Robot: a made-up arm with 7 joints.
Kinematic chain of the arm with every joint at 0, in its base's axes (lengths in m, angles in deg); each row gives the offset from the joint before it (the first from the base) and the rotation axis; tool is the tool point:
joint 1: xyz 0 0 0.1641 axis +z
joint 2: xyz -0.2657 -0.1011 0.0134 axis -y
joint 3: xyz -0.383 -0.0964 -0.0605 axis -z
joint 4: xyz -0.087 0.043 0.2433 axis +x
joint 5: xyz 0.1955 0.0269 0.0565 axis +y
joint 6: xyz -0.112 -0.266 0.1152 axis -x
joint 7: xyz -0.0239 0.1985 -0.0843 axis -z
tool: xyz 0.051 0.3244 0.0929
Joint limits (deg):
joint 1: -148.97..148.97
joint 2: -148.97..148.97
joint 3: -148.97..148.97
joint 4: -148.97..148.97
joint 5: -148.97..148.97
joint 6: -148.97..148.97
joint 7: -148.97..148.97
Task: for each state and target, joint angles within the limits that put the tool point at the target. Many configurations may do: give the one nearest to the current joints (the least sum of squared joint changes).
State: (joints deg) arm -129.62 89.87 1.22 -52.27 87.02 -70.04 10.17
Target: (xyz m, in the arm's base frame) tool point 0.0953 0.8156 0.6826
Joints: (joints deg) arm -121.92 69.41 14.50 -46.80 77.80 -99.53 -2.79
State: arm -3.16 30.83 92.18 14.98 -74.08 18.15 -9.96
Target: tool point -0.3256 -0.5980 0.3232
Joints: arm 18.18 22.37 99.97 22.92 -82.22 28.97 -1.08
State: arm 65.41 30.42 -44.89 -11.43 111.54 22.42 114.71
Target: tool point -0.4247 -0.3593 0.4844
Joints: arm 35.24 30.94 -62.18 -39.03 96.74 23.62 145.38
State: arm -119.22 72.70 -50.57 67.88 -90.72 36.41 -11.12
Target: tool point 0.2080 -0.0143 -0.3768
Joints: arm -128.72 113.04 -64.23 50.01 -72.22 46.91 -34.70
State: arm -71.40 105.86 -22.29 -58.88 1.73 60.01 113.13
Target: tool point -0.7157 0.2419 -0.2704
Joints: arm -31.92 104.48 -18.69 -42.81 -11.23 53.65 146.30
